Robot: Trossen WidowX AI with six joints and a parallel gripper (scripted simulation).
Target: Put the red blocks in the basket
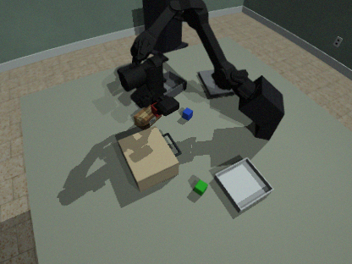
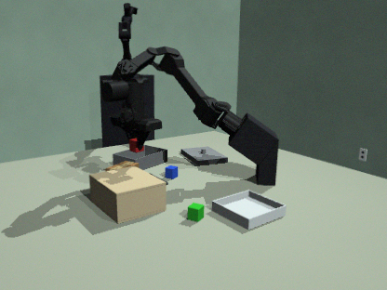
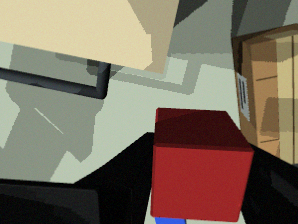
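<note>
Right now my hand is 380 mm to the right of the shallow tray and 160 mm above it. Round my hand: blue block 150 mm behind, 40 mm to the left, 150 mm below; then brown box 30 mm behind, 80 mm to the right, 130 mm below; then tan drawer cabinet 130 mm ahead, 50 mm to the left, 130 mm below.
</note>
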